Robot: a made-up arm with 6 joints.
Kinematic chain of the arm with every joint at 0, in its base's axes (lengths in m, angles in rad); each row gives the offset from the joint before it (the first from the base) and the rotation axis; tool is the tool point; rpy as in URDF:
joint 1: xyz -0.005 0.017 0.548 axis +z
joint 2: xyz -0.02 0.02 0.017 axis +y
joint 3: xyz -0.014 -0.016 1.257 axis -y
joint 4: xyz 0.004 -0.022 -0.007 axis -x
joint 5: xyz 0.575 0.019 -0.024 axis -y
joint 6: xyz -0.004 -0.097 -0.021 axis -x
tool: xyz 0.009 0.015 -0.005 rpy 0 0 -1.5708
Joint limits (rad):
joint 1: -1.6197..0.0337
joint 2: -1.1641..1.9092
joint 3: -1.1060..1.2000
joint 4: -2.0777..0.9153
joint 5: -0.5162..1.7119
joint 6: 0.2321..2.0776
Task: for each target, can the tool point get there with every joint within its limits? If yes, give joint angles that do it. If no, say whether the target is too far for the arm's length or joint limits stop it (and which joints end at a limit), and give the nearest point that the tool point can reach.
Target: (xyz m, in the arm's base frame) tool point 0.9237 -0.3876 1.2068
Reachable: yes | joints -0.3331 0.5212 -0.2231 -0.2879 1.3502 0.8076
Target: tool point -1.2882 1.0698 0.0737
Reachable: no: joint limits stop it (at a limit: joint 2, joint 3, joint 4, joint 5, joint 6) | nearest point -1.2501 1.0386 1.4254 | short by 1.353 m
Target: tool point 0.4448 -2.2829 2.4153
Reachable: no: too far | nearest point 0.2718 -1.3981 1.7095 | short by 1.145 m
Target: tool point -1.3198 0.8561 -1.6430
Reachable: no: too far | nearest point -0.1494 -0.6975 -0.2563 | short by 2.389 m
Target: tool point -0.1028 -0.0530 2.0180
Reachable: yes | joints -0.6535 -0.4087 0.1871 0.4646 -0.0316 1.2470
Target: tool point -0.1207 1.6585 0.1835
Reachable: no: joint limits stop it (at a limit: joint 2, joint 3, joint 4, joint 5, joint 6) | nearest point -0.1182 1.6236 1.4254 | short by 1.242 m
